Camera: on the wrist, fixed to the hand. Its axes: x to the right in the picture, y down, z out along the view.
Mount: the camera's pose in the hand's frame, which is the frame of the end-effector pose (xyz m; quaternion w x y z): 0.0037 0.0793 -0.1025 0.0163 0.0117 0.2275 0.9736
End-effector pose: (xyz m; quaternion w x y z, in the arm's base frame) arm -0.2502 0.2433 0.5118 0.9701 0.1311 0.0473 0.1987
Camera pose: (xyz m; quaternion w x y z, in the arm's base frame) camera -0.2911 0.3392 0.4348 0.1899 -0.0143 -0.0962 -0.9770
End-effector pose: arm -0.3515 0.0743 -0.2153 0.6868 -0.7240 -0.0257 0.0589
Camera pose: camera -0.3389 -0.0313 -0.2895 0.0318 0.0422 -0.8614 -0.5052
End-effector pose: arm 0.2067 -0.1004 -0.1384 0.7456 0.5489 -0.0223 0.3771
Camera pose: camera 0.1238 -0.0038 -0.1138 0.3563 0.0898 0.3607 -0.8572
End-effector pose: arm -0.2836 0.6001 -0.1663 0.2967 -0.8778 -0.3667 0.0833
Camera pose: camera -0.1965 0.5115 -0.1292 0.0174 -0.3868 0.9171 0.0948
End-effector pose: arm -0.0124 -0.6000 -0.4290 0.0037 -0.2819 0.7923 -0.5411
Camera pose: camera -0.0825 -0.4937 -0.4536 0.3499 0.8899 0.2819 -0.0786
